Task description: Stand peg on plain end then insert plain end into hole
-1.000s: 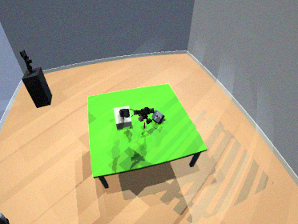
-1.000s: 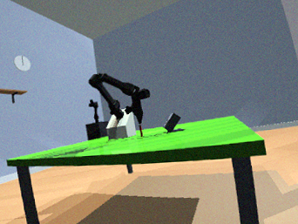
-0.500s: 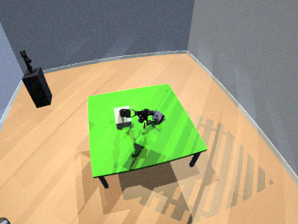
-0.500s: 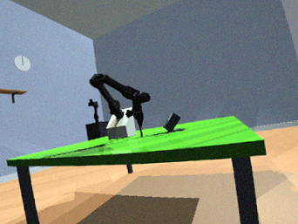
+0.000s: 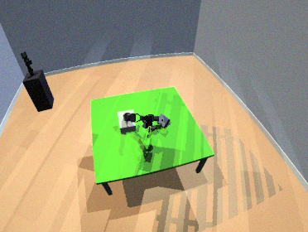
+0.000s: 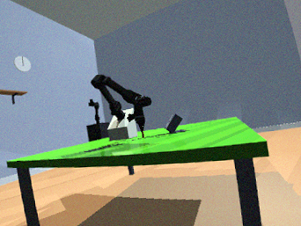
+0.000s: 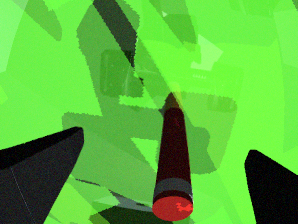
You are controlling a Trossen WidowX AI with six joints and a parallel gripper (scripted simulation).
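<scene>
Now: gripper tip 20 mm below the red peg. From my gripper tip the other things lie so: sloped panel 200 mm ahead, 70 mm to the left, 20 mm above.
</scene>
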